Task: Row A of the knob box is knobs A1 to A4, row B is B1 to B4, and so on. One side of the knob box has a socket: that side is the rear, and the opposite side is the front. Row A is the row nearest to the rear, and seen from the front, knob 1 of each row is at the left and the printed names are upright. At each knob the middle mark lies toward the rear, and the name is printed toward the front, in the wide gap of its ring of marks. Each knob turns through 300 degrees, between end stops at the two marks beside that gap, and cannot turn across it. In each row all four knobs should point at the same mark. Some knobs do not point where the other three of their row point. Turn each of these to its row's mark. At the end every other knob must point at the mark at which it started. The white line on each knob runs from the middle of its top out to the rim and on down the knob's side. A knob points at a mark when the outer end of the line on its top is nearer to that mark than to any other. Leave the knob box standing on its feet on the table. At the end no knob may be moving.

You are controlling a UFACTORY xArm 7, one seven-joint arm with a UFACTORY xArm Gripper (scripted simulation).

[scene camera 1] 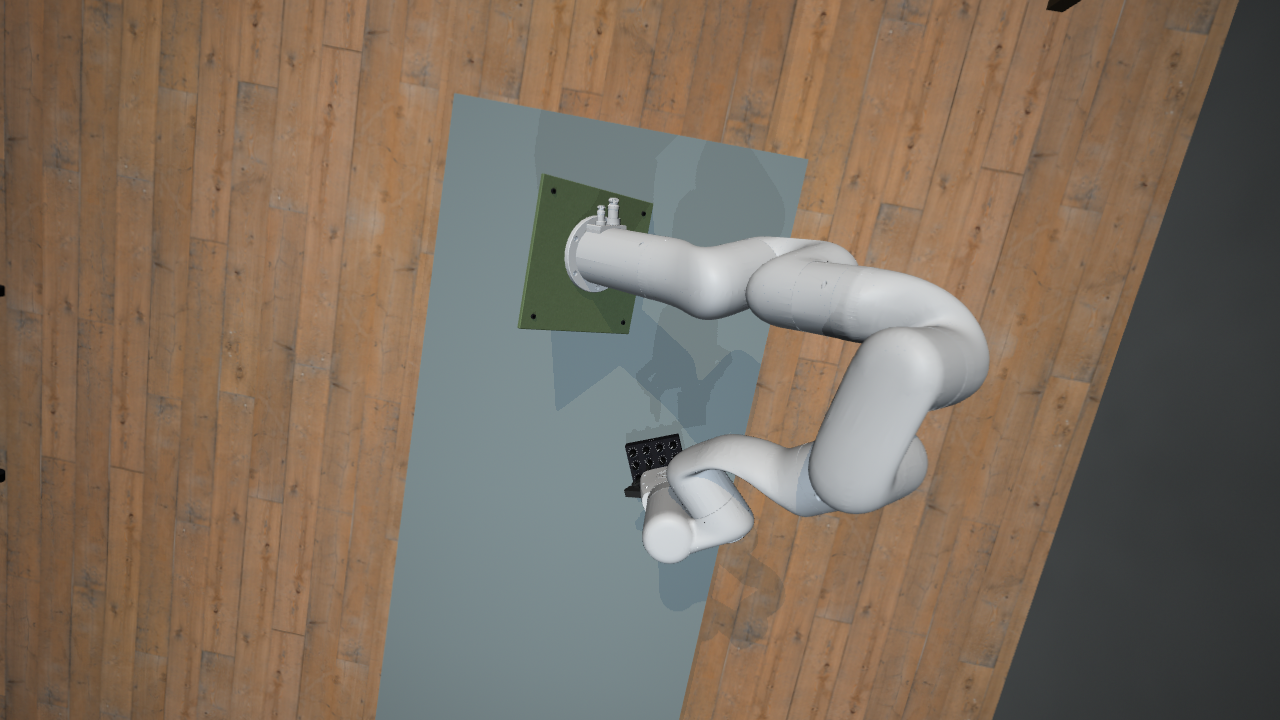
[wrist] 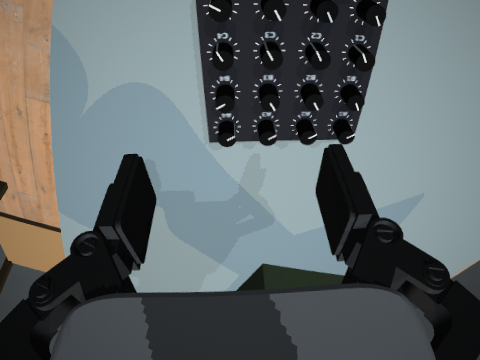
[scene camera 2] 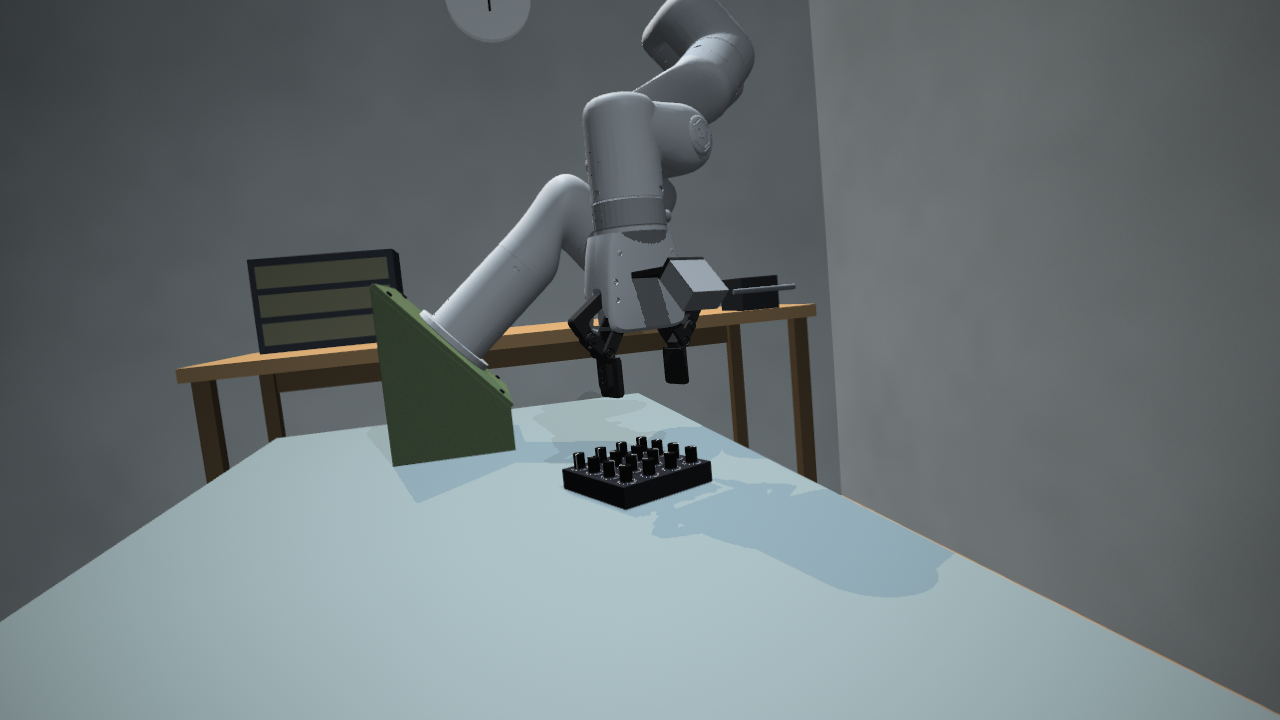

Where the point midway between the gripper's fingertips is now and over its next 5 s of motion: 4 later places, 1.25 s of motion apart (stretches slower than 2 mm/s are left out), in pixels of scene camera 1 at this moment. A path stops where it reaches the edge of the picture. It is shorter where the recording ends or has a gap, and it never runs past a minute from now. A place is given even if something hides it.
My gripper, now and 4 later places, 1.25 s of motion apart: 672,468; 675,464; 675,460; 675,462; 681,494
